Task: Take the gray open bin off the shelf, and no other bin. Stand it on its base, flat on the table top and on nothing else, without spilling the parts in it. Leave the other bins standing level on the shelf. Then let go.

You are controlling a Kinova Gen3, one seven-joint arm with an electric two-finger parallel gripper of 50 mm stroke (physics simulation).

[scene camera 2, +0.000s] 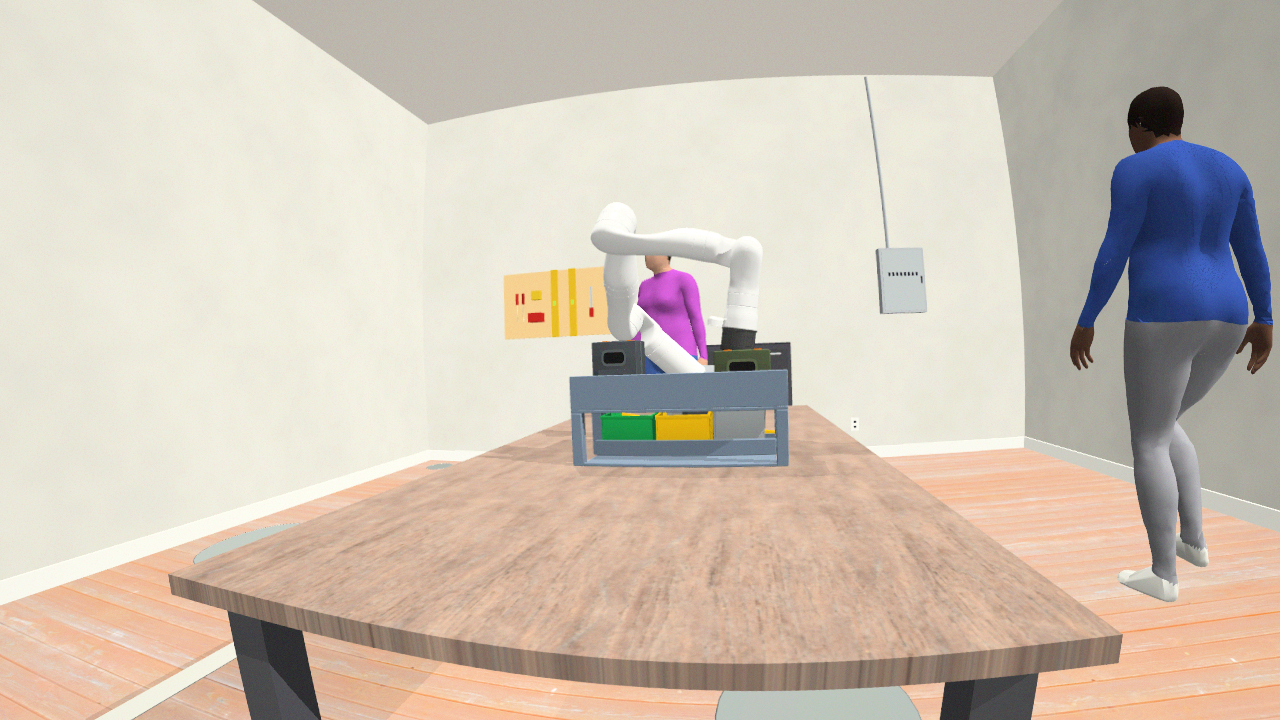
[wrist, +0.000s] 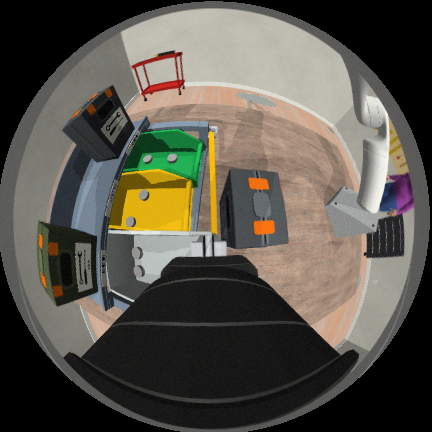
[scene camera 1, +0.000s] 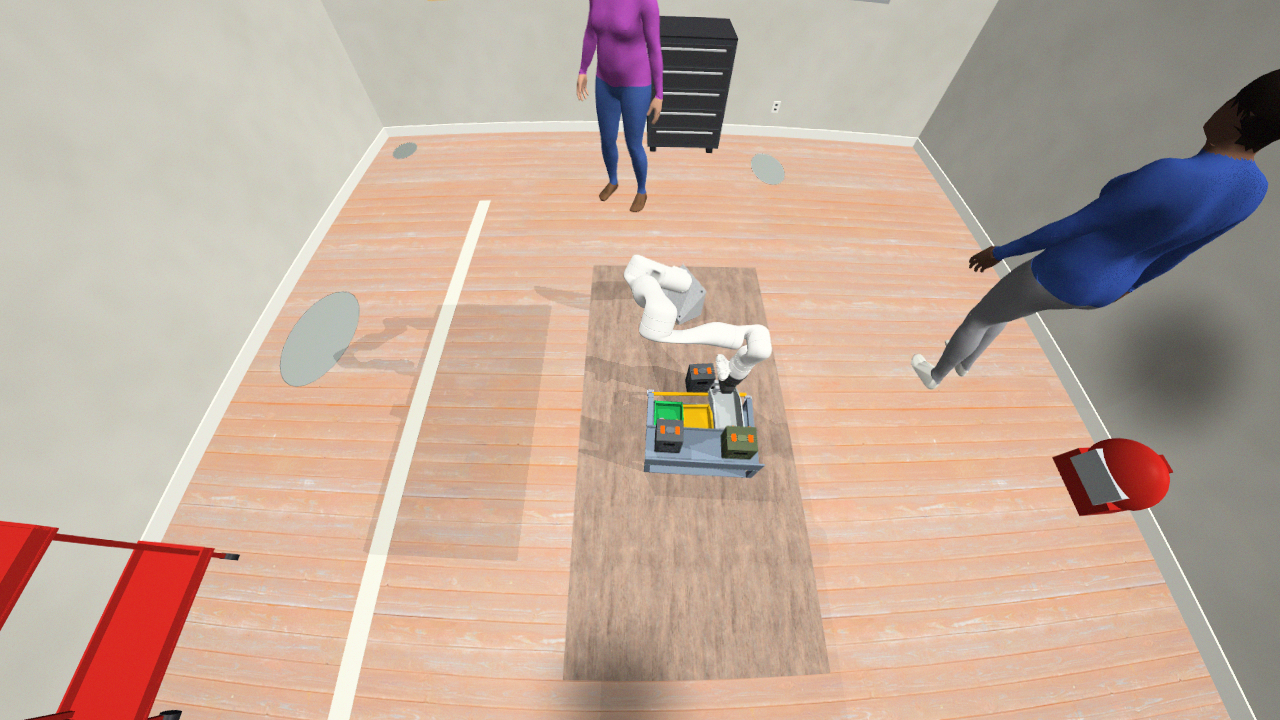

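Where they show: gripper, fingertip midpoint: (wrist: 208, 242) (scene camera 1: 712, 391); arm's base, link origin: (wrist: 366, 204) (scene camera 1: 682, 282).
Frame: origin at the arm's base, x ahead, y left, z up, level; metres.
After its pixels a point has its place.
The gray open bin (scene camera 1: 727, 410) @[z -0.074, x 0.569, y 0.054 m] (scene camera 2: 740, 424) @[z -0.062, x 0.664, y 0.028 m] (wrist: 170, 246) @[z -0.072, x 0.563, y 0.009 m] is at one end of the shelf row, with round gray parts (wrist: 138, 252) @[z -0.078, x 0.631, y 0.016 m] inside. My gripper (wrist: 208, 242) @[z -0.046, x 0.499, y 0.008 m] is shut on its front wall; scene camera 2 hides the fingertips. The bin's front end reaches over the yellow bar in the wrist view; whether its base touches the shelf cannot be told. The yellow bin (scene camera 1: 696, 416) @[z -0.108, x 0.562, y -0.058 m] (scene camera 2: 683, 427) @[z -0.059, x 0.692, y -0.084 m] (wrist: 165, 205) @[z -0.108, x 0.578, y -0.075 m] is beside it, and the green bin (scene camera 1: 667, 411) @[z -0.108, x 0.525, y -0.162 m] (scene camera 2: 628, 427) @[z -0.058, x 0.664, y -0.187 m] (wrist: 185, 159) @[z -0.108, x 0.529, y -0.183 m] beyond; both stand on the shelf (scene camera 1: 702, 447) @[z -0.015, x 0.709, y -0.085 m] (scene camera 2: 680, 391) @[z 0.015, x 0.778, y -0.093 m] (wrist: 92, 192) @[z -0.015, x 0.704, y -0.094 m].
A dark case (scene camera 1: 668, 437) @[z 0.105, x 0.696, y -0.209 m] (wrist: 95, 131) @[z 0.062, x 0.647, y -0.152 m] and an olive case (scene camera 1: 739, 444) @[z 0.081, x 0.746, y 0.010 m] (wrist: 71, 237) @[z 0.039, x 0.679, y -0.008 m] stand on the shelf's top. Another dark case (scene camera 1: 699, 379) @[z 0.011, x 0.469, y -0.042 m] (wrist: 278, 200) @[z 0.013, x 0.413, y -0.027 m] stands on the table (scene camera 1: 698, 582) @[z -0.117, x 1.109, y -0.174 m] (scene camera 2: 626, 555) @[z -0.117, x 1.185, y -0.173 m] between shelf and arm base. A yellow bar (wrist: 213, 175) @[z -0.066, x 0.475, y -0.107 m] runs along the shelf front.
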